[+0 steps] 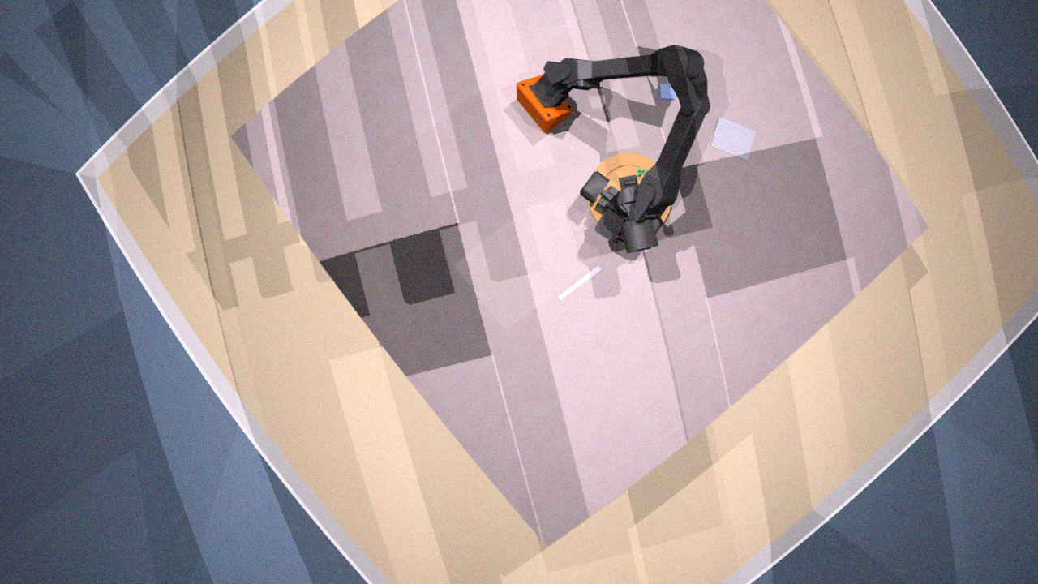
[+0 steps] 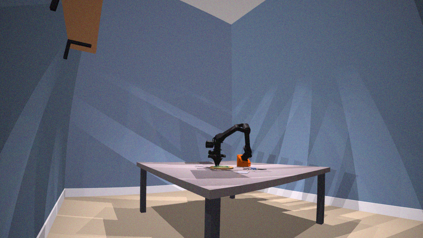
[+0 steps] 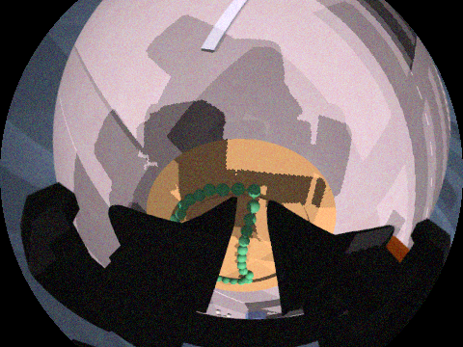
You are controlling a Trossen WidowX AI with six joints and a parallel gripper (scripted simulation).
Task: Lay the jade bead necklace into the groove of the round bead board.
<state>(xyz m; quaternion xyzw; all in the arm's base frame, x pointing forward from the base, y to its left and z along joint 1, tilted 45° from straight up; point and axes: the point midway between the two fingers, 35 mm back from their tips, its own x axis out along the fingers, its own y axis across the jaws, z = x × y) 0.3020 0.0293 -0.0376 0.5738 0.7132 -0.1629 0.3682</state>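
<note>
My gripper tip is 10 mm past the round tan bead board, 50 mm to the right of it and 10 mm above it. Also, from my gripper tip: white strip (90 mm ahead, 160 mm to the right, 10 mm below); then pale square sheet (10 mm ahead, 350 mm to the left, 10 mm below); then blue cube (170 mm behind, 280 mm to the left, 10 mm below).
</note>
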